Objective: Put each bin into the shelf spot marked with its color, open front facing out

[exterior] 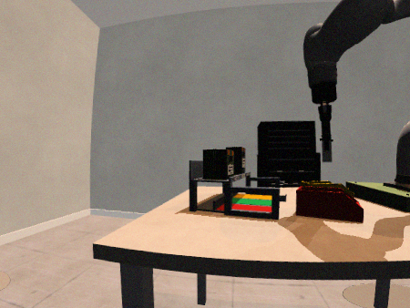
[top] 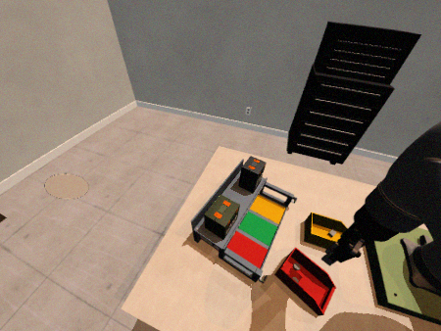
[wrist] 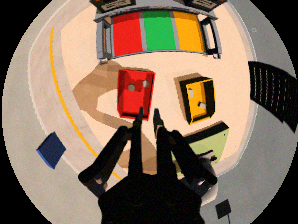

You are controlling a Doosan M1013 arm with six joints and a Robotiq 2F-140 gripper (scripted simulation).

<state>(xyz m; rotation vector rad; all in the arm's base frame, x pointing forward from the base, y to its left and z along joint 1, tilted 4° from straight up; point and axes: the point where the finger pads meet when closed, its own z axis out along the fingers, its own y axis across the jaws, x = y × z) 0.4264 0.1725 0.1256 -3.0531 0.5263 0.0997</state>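
Right now the red bin is 15 cm below my hand, 4 cm to the left of it and 1 cm ahead of it. Also, from my hand: yellow bin 17 cm to the right, 15 cm below, 5 cm behind; then dark box 31 cm ahead, 22 cm to the right, 3 cm below.
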